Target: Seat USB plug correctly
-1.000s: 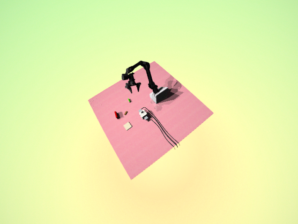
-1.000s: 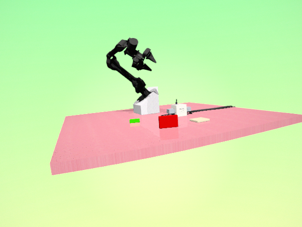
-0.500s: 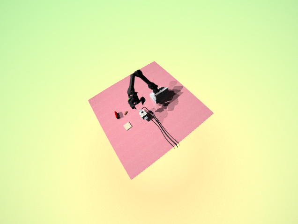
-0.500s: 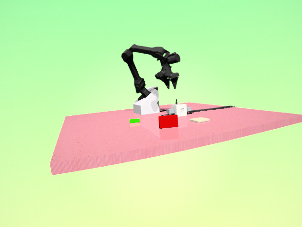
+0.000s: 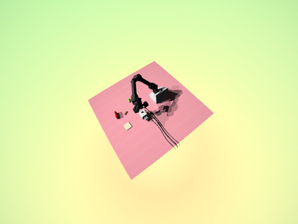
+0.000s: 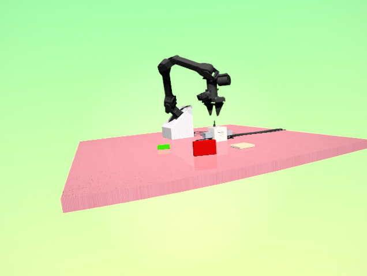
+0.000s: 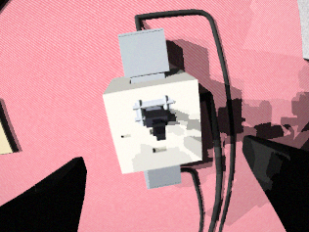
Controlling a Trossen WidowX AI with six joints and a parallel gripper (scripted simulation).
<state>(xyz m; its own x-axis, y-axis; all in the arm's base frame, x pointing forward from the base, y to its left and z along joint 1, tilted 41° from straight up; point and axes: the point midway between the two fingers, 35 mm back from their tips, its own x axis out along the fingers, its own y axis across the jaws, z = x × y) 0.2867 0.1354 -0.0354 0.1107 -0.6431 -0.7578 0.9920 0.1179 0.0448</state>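
Right now the dark USB plug is 50 mm below my gripper tip. Round my gripper tip: USB socket: 70 mm below; small brown block: 190 mm ahead, 150 mm to the right, 130 mm below; flat beige tile: 250 mm ahead, 40 mm to the left, 130 mm below.
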